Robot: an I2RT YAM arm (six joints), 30 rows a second.
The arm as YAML. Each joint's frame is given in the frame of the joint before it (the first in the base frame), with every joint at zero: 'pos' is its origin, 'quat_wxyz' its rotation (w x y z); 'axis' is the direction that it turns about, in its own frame. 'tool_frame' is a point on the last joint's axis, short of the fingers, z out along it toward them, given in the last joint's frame.
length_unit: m
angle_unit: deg
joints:
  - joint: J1
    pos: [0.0, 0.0, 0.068]
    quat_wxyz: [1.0, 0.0, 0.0, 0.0]
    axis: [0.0, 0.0, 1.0]
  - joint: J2
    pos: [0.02, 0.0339, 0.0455]
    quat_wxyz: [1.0, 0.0, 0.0, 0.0]
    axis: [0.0, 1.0, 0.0]
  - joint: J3
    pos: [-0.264, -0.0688, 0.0]
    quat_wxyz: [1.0, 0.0, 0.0, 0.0]
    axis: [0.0, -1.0, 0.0]
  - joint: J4
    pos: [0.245, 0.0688, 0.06]
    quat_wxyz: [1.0, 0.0, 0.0, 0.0]
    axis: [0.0, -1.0, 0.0]
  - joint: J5
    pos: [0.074, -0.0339, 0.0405]
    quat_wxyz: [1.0, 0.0, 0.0, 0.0]
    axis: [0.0, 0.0, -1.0]
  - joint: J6
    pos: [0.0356, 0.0, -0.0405]
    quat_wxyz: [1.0, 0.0, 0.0, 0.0]
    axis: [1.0, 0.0, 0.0]
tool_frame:
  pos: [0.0, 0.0, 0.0]
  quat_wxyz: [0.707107, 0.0, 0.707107, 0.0]
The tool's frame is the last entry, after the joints.
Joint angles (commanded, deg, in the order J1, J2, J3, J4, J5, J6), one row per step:
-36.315 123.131 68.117 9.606 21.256 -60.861
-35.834 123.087 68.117 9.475 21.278 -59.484
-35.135 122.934 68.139 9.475 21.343 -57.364
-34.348 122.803 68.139 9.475 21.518 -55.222
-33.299 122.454 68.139 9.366 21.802 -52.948
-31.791 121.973 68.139 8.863 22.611 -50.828
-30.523 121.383 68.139 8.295 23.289 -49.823
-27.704 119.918 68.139 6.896 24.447 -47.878
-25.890 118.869 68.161 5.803 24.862 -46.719
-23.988 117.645 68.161 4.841 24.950 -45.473
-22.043 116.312 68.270 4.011 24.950 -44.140
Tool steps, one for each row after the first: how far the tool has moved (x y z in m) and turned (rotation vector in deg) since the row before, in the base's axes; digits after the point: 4 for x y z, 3 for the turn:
0.0021 0.0029 0.0001 0.472 -0.854 -0.449
0.0033 0.0041 0.0012 0.543 -1.548 -0.753
0.0035 0.0046 0.0010 0.531 -1.480 -0.752
0.0044 0.0063 0.0024 0.472 -1.616 -0.648
0.0056 0.0093 0.0029 0.270 -1.096 -0.451
0.0043 0.0080 0.0036 -0.064 -0.445 0.134
0.0089 0.0183 0.0088 -0.029 -0.960 0.743
0.0051 0.0122 0.0062 0.197 -0.616 0.777
0.0050 0.0131 0.0074 0.340 -1.026 1.044
0.0051 0.0134 0.0088 0.337 -1.419 1.100

